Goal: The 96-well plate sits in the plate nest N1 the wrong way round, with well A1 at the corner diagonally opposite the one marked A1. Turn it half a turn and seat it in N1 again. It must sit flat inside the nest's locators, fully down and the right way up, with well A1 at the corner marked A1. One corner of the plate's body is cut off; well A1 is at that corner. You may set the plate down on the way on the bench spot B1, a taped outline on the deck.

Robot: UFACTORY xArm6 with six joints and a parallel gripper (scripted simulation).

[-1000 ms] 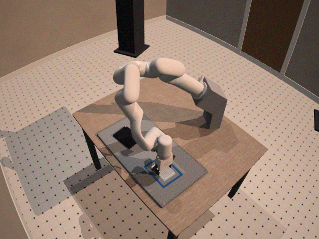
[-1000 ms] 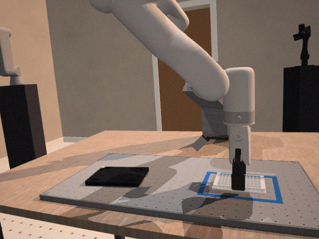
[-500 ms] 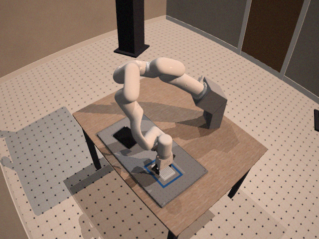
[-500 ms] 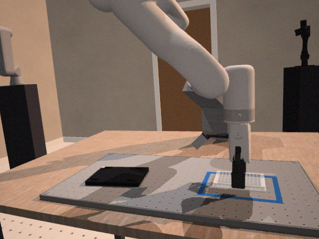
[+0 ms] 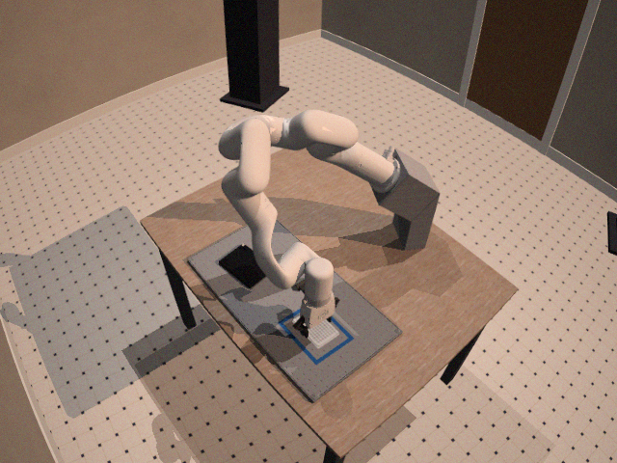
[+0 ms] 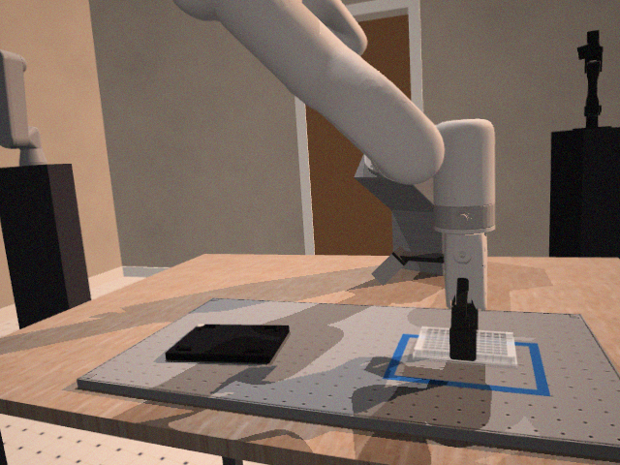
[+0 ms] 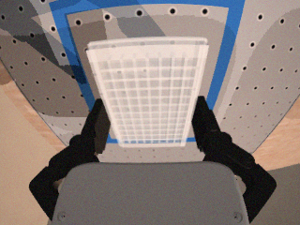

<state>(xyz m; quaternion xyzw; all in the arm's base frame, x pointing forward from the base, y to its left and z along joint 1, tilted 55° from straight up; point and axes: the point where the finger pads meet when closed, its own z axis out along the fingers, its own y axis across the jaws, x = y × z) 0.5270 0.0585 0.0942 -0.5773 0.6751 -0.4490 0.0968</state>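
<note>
Now: hand 12 cm past the black plate nest N1, 33 cm to the left of it and 3 cm above it. Also, from my hand: 96-well plate 1 cm below.
</note>
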